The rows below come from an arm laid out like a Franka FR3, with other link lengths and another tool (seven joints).
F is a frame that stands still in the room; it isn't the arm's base.
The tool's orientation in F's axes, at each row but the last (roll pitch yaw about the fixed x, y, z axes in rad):
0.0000 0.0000 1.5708
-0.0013 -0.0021 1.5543
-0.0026 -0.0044 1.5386
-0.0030 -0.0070 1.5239
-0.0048 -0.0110 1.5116
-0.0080 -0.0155 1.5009
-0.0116 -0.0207 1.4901
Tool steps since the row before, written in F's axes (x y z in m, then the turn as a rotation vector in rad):
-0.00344 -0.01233 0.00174 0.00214 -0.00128 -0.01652
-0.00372 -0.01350 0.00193 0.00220 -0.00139 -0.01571
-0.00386 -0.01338 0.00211 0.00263 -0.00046 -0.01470
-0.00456 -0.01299 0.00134 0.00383 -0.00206 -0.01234
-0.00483 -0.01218 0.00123 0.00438 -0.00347 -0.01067
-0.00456 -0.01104 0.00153 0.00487 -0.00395 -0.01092
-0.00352 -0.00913 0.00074 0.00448 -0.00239 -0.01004
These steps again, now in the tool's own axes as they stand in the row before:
-0.01233 0.00344 0.00174 -0.00128 -0.00214 -0.01652
-0.01356 0.00349 0.00196 -0.00139 -0.00220 -0.01571
-0.01349 0.00342 0.00218 -0.00044 -0.00261 -0.01471
-0.01318 0.00394 0.00144 -0.00196 -0.00389 -0.01234
-0.01243 0.00409 0.00139 -0.00332 -0.00453 -0.01066
-0.01131 0.00376 0.00174 -0.00377 -0.00505 -0.01090
-0.00937 0.00276 0.00097 -0.00223 -0.00454 -0.01005

